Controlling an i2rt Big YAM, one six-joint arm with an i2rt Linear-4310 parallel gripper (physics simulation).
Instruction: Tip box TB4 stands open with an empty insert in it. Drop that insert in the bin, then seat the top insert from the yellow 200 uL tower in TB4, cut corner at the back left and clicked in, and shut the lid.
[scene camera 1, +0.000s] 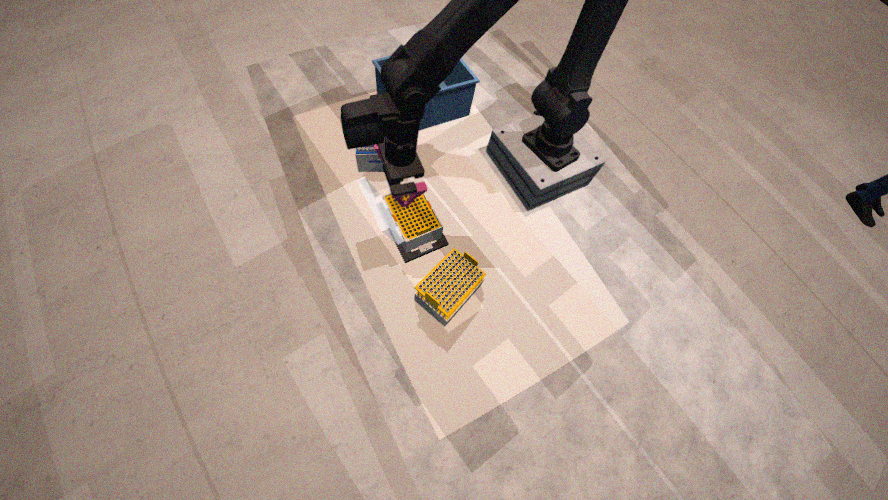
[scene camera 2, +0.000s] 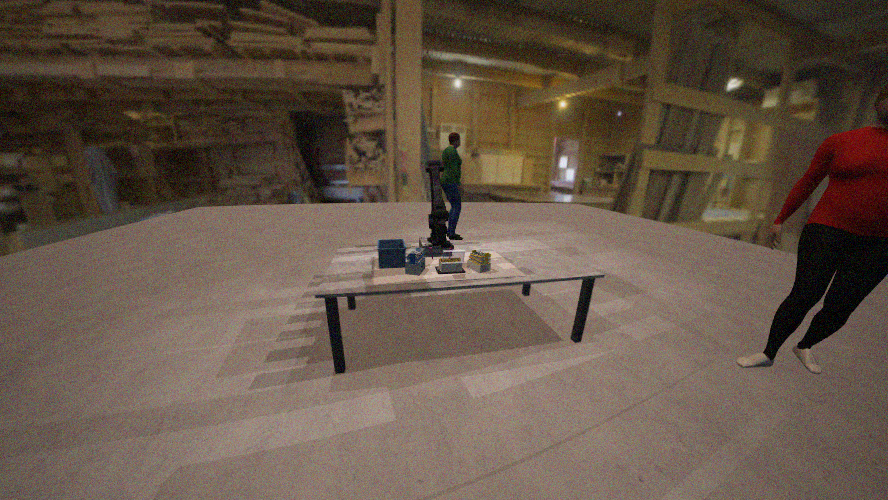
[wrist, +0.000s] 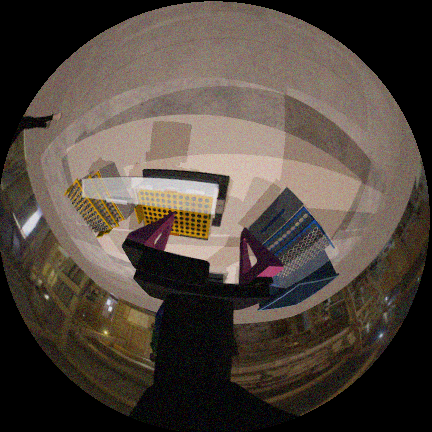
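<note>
Tip box TB4 (scene camera 1: 428, 241) (scene camera 2: 450, 268) stands open on a dark base. The empty yellow insert (scene camera 1: 415, 218) (wrist: 195, 223) sits in its top. Its clear lid (scene camera 1: 376, 204) (wrist: 107, 189) stands raised along one long side. My gripper (scene camera 1: 407, 200) (wrist: 208, 222) is open and empty, just above the insert's end nearest the blue tower; one fingertip overlaps the insert in the wrist view, the other is past its end. The yellow 200 uL tower (scene camera 1: 450, 282) (scene camera 2: 479, 260) (wrist: 95, 205) stands turned at an angle beyond TB4's other end. The blue bin (scene camera 1: 452, 106) (scene camera 2: 391, 254) (wrist: 300, 291) stands at the opposite end.
A grey and blue tower (scene camera 1: 367, 162) (scene camera 2: 414, 265) (wrist: 270, 225) stands between TB4 and the bin, partly behind my arm in scene camera 1. My arm's base block (scene camera 1: 528, 180) stands to the side. Everything is on a table (scene camera 2: 534, 280). Two people stand beyond it.
</note>
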